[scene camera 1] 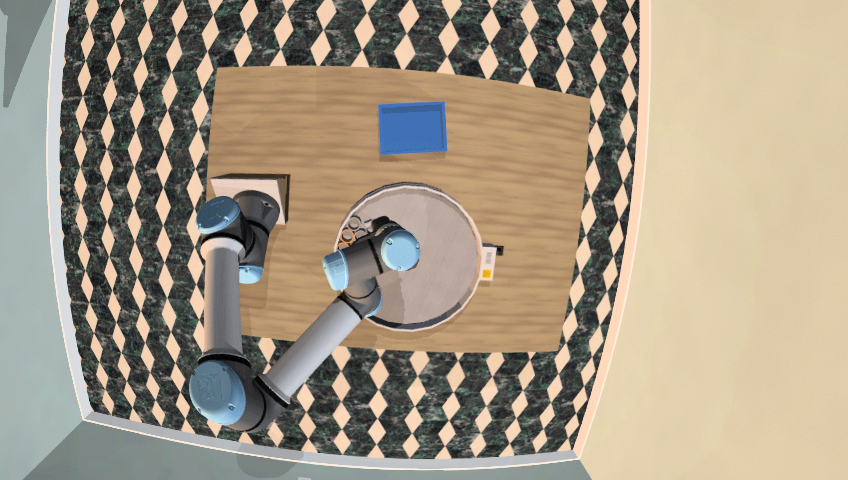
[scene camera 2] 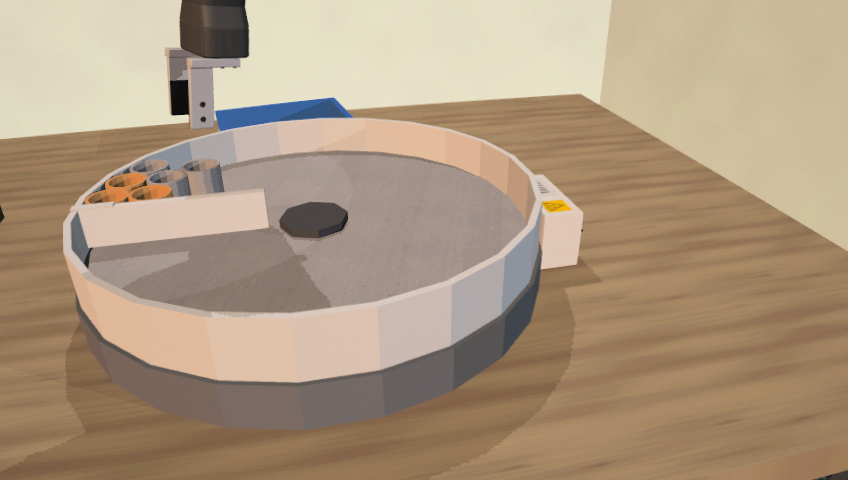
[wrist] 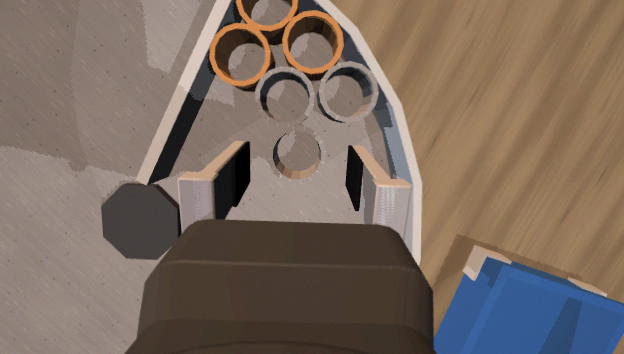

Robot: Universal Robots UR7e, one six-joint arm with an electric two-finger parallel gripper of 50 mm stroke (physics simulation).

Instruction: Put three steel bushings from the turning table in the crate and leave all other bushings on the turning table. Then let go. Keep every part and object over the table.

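Places are measured from the arm's base along level axes (x left, y back, z up), in centimetres.
Where they show: gripper, fingertip midpoint: (scene camera 2: 191, 120) (wrist: 298, 163); arm's base, link origin: (scene camera 1: 255, 206).
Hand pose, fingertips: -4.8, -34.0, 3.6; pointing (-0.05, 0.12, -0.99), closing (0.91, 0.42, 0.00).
Note:
Things, the pixels of their top centre, and the offset from my fingertips, as dx, dy, dz. "spot": a spot on its surface instead.
- nearest steel bushing, top centre: (wrist: 297, 155) (scene camera 2: 200, 164) -0.1, -0.1, -4.6
- third steel bushing, top centre: (wrist: 348, 92) (scene camera 2: 149, 166) (scene camera 1: 353, 224) +1.0, +5.1, -4.6
- blue crate, top centre: (scene camera 2: 283, 116) (scene camera 1: 412, 127) +28.6, -9.3, -8.7
- dark hub, top centre: (wrist: 139, 223) (scene camera 2: 313, 215) -8.7, -10.6, -7.6
- white box, surface spot: (scene camera 2: 559, 237) spot: -14.0, -33.7, -10.4
Three upright steel bushings stand on the turning table (scene camera 1: 440, 273) (scene camera 2: 339, 344) (wrist: 75, 300): the nearest steel bushing (scene camera 2: 206, 179) (wrist: 296, 173) is apart from the other two, the second steel bushing (scene camera 2: 180, 186) (wrist: 267, 101) is behind it, and the third steel bushing (scene camera 2: 149, 167) (wrist: 361, 80) is by the rim. Three orange bushings (scene camera 2: 127, 181) (wrist: 224, 52) stand beyond them in the narrow corner. My gripper (scene camera 2: 190, 120) (wrist: 298, 163) is open and empty, high above the table; in the wrist view the nearest steel bushing shows between the fingertips. The blue crate (scene camera 1: 412, 130) (scene camera 2: 279, 116) (wrist: 540, 320) shows no parts inside.
A pale divider wall (scene camera 2: 178, 220) (wrist: 172, 112) runs inward from the rim beside the bushings. A dark hub (scene camera 2: 313, 218) (wrist: 140, 221) stands at the turning table's centre. A white box (scene camera 1: 487, 261) (scene camera 2: 559, 237) with a yellow label is against the outer rim, on the side away from the bushings.

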